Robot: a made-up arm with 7 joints.
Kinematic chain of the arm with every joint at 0, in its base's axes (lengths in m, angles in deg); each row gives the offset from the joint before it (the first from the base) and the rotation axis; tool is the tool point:
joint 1: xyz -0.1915 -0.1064 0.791 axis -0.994 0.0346 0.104
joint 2: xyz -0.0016 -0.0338 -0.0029 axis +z
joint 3: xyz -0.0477 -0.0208 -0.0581 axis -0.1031 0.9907 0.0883
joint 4: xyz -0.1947 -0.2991 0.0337 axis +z
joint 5: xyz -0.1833 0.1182 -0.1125 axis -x
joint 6: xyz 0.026 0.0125 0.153 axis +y
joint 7: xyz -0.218 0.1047 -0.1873 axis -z
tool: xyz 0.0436 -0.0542 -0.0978
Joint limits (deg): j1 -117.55..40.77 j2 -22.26..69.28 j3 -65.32..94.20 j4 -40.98..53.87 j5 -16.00..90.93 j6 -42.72..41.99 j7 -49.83..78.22
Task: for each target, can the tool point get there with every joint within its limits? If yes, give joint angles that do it. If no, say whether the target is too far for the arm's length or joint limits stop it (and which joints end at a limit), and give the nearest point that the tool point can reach.
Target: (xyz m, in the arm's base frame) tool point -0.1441 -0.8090 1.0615
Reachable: yes | joints -23.10 43.91 78.06 21.30 43.79 9.17 45.53
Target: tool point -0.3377 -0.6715 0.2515
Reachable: yes | joints -72.35 38.38 60.43 40.11 32.43 18.17 -31.83
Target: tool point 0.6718 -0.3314 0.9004
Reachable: no: joint limits stop it (at a limit: joint 2, joint 3, joint 4, joint 5, joint 7) | nearest point 0.3837 -0.4309 1.0428 | short by 0.336 m
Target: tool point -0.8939 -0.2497 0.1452
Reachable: yes | joints -24.82 -9.45 -32.45 44.34 18.24 32.45 62.97
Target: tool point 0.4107 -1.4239 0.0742
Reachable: no: too far | nearest point 0.1594 -0.9623 0.3289 | short by 0.584 m
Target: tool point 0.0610 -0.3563 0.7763
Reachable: no: joint limits stop it (at a limit: joint 2, joint 3, joint 4, joint 5, joint 6) | nearest point 0.0344 -0.4806 0.7852 | short by 0.127 m
